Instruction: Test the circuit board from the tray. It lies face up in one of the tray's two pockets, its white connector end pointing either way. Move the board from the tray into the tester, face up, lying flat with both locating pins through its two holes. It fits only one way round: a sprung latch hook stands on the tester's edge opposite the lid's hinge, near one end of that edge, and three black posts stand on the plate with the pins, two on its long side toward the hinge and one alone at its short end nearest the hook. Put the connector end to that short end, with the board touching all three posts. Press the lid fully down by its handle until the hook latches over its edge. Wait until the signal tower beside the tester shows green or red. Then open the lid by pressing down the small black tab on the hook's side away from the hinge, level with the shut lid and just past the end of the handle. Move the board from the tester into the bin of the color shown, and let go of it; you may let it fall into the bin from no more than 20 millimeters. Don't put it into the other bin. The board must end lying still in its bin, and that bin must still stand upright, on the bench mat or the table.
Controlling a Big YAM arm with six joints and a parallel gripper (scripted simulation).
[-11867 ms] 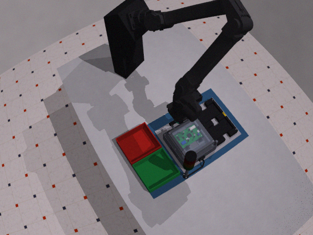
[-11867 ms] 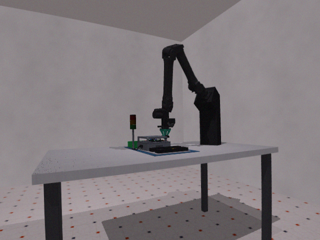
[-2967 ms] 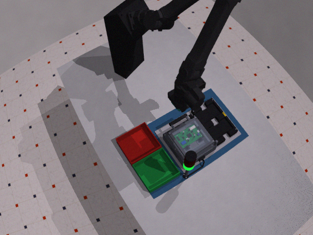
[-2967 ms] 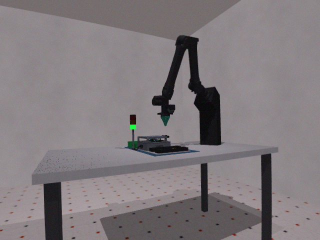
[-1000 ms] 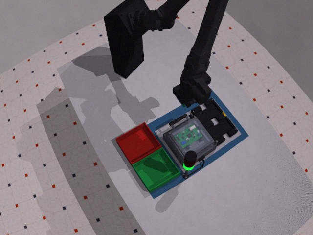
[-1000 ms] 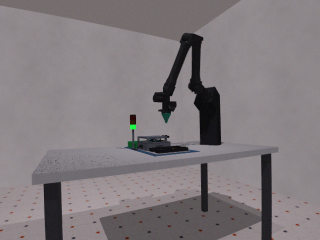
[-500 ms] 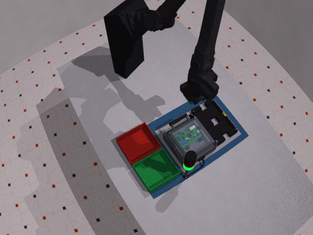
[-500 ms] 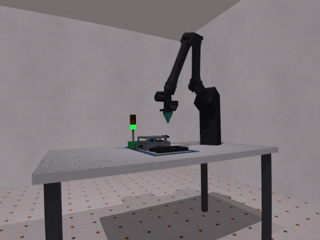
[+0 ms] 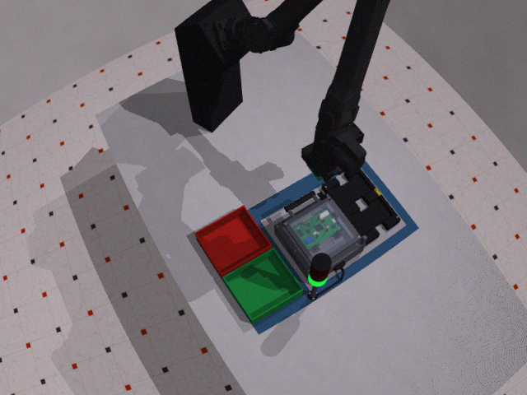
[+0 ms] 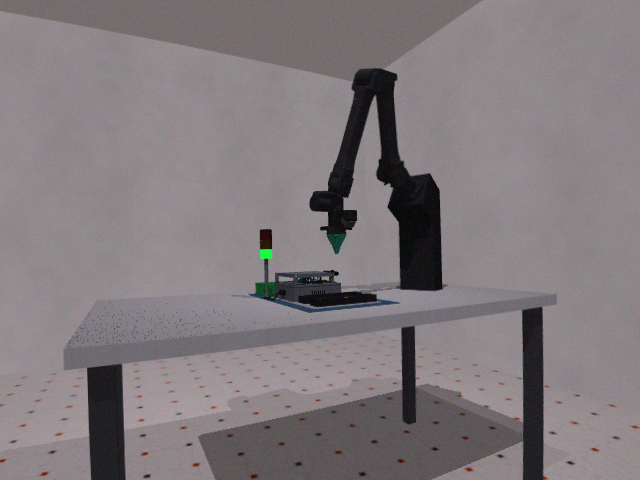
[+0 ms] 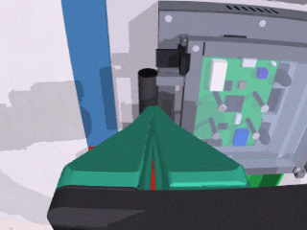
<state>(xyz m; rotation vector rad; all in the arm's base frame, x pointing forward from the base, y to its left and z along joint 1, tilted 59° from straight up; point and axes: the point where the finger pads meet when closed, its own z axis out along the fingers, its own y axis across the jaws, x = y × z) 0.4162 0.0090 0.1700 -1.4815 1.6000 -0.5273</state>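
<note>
Now: hand 8 cm above the latch hook, 2 cm short of it and 1 cm to the right of it. The rest, counted from my hand: green circuit board 10 cm below, 9 cm ahead, 4 cm to the right; then tester lid 9 cm ahead, 8 cm below, 4 cm to the right; then tester plate 10 cm below, 9 cm ahead, 3 cm to the right.
</note>
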